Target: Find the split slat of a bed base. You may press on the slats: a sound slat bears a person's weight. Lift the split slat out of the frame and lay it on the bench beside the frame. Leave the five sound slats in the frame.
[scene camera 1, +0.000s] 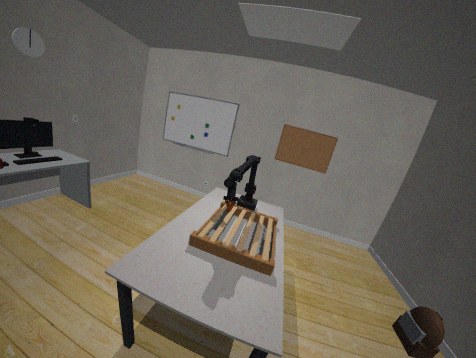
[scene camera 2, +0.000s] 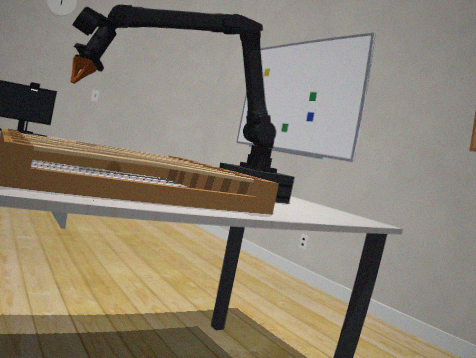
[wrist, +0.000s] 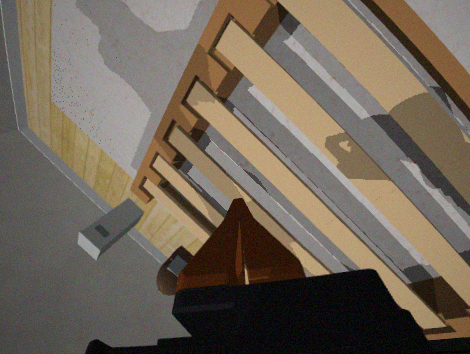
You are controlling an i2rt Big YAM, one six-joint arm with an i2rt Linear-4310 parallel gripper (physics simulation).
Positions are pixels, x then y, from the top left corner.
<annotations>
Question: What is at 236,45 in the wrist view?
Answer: A slat.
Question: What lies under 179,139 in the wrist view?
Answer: A slat.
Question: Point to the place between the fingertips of my gripper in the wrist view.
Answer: At 238,204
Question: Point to a slat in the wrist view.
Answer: At 346,37
</annotations>
